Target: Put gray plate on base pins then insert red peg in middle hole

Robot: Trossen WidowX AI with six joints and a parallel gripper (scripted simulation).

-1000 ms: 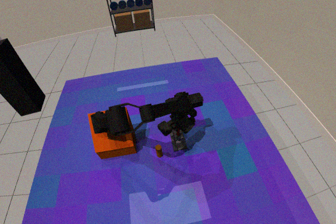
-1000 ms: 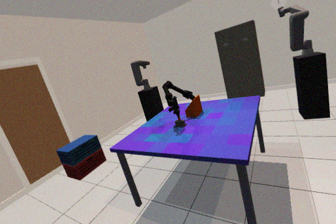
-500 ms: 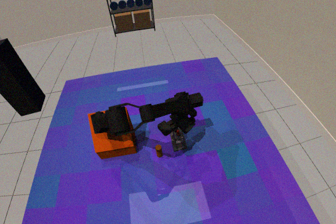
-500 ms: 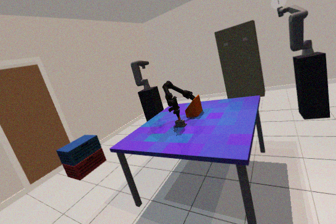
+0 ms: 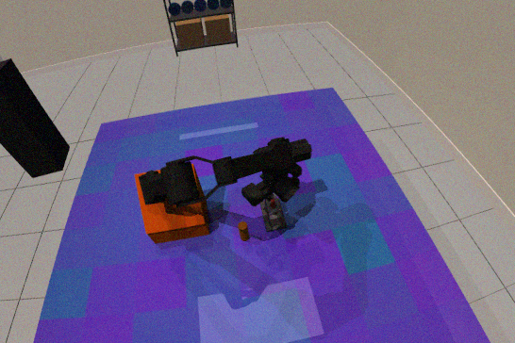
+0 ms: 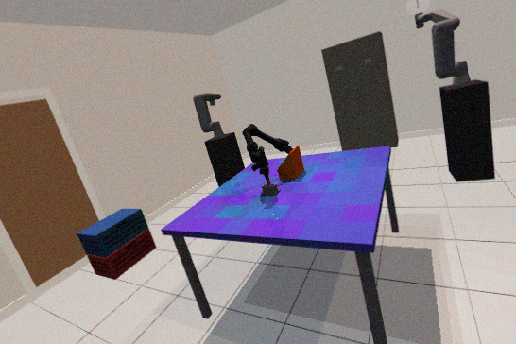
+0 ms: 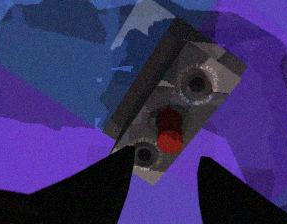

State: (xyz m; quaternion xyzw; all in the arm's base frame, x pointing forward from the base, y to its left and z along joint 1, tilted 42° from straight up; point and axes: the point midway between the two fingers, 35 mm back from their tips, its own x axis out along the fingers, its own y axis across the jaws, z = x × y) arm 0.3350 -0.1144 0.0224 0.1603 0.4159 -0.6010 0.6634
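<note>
Right now the red peg is 6 cm below my gripper tip. From my gripper tip the other things lie so: orange cylinder (12 cm behind, 5 cm to the right, 6 cm below); dark gray base (10 cm below); gray plate (6 cm below).
</note>
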